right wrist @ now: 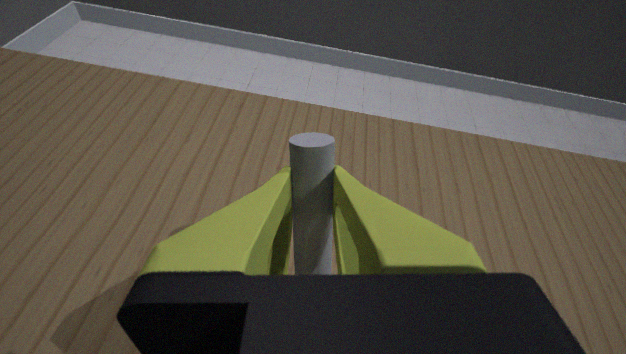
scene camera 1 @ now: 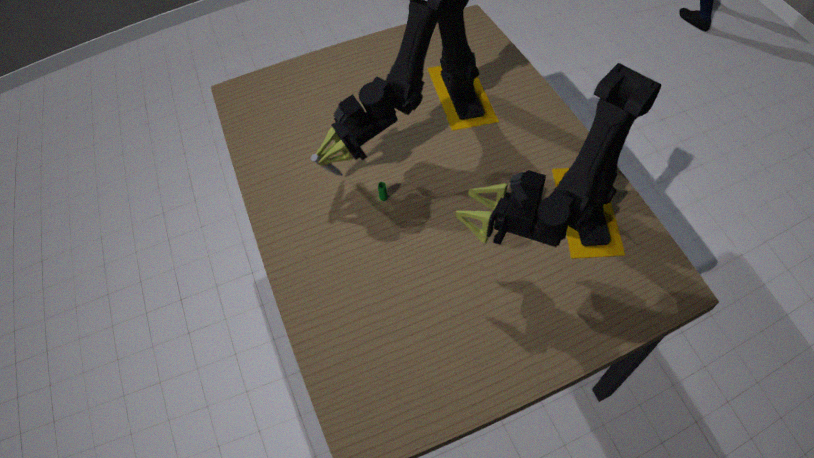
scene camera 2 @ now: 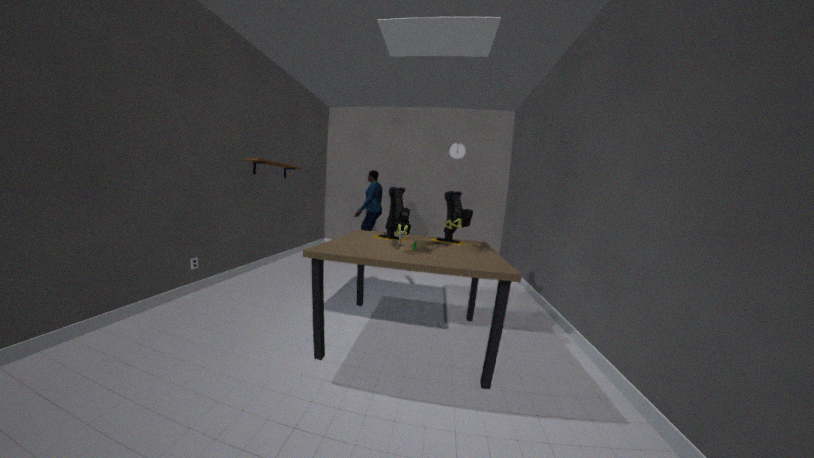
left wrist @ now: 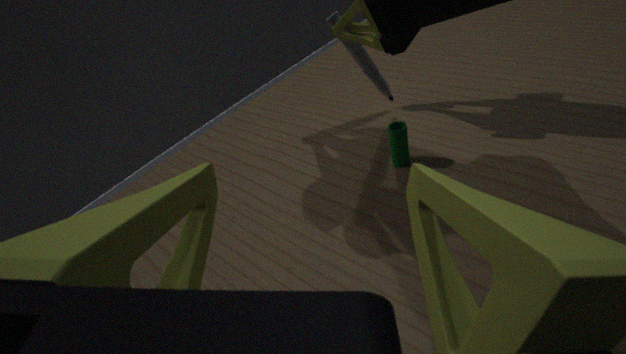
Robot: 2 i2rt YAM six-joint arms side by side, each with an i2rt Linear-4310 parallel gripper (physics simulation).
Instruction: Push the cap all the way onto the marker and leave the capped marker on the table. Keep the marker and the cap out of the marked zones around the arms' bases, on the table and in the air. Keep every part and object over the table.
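Seen in the pictures: left gripper, fingertip midpoint: (scene camera 1: 462,202) (scene camera 2: 447,224) (left wrist: 312,177); right gripper, fingertip midpoint: (right wrist: 312,178) (scene camera 1: 316,161) (scene camera 2: 401,234) (left wrist: 338,29); left arm's base, link origin: (scene camera 2: 448,241); right arm's base, link origin: (scene camera 1: 461,93) (scene camera 2: 390,237).
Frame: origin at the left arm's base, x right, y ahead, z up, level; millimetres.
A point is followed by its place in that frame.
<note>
The green cap (scene camera 1: 382,191) {z 36, x 55, y 486 mm} (scene camera 2: 414,246) {z 24, x 63, y 496 mm} (left wrist: 400,147) {z 27, x 60, y 478 mm} stands upright on the table, its open end up. The grey marker (scene camera 1: 314,157) {z 134, x 86, y 632 mm} (scene camera 2: 400,238) {z 88, x 100, y 622 mm} (left wrist: 369,67) {z 66, x 109, y 598 mm} (right wrist: 312,210) {z 114, x 99, y 616 mm} is in the air, uncapped. In the left wrist view it slants, its dark tip low and near the cap but apart from it. My right gripper (scene camera 1: 320,160) {z 115, x 91, y 630 mm} (right wrist: 312,178) {z 115, x 91, y 630 mm} is shut on the marker near its blunt rear end, which sticks out past the fingertips. My left gripper (scene camera 1: 464,203) {z 177, x -90, y 317 mm} (scene camera 2: 453,223) {z 177, x -90, y 317 mm} (left wrist: 312,177) {z 177, x -90, y 317 mm} is open and empty, above the table, to the right of the cap in scene camera 1.
Yellow marked zones (scene camera 1: 457,121) {z 1, x 304, y 288 mm} (scene camera 1: 580,249) {z 1, x -108, y 39 mm} surround both arm bases on the wooden table (scene camera 1: 352,353) {z 0, x -328, y 553 mm}. The table's edge runs to the left of the marker and cap in scene camera 1. A person (scene camera 2: 372,199) is behind the table in scene camera 2.
</note>
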